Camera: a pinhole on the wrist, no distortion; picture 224 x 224 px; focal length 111.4 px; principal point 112.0 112.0 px. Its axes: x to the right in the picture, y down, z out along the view. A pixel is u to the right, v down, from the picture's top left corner.
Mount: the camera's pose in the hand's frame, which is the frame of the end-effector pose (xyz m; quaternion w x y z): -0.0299 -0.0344 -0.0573 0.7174 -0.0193 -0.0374 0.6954
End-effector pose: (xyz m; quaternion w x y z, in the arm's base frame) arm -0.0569 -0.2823 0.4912 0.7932 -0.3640 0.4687 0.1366
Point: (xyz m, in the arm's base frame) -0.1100 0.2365 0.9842
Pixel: 152 199
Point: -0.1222 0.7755 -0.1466
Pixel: outside the picture
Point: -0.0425 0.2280 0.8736
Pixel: 155 174
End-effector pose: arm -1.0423 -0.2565 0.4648 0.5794 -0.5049 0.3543 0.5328
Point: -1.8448 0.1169 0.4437
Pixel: outside the picture
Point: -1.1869 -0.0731 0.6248
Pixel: 162 143
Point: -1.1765 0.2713 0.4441
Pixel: 142 71
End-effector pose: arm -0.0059 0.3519 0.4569 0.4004 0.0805 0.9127 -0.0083
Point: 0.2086 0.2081 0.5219
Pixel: 71 205
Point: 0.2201 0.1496 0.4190
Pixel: 60 151
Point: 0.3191 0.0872 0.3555
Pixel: 63 143
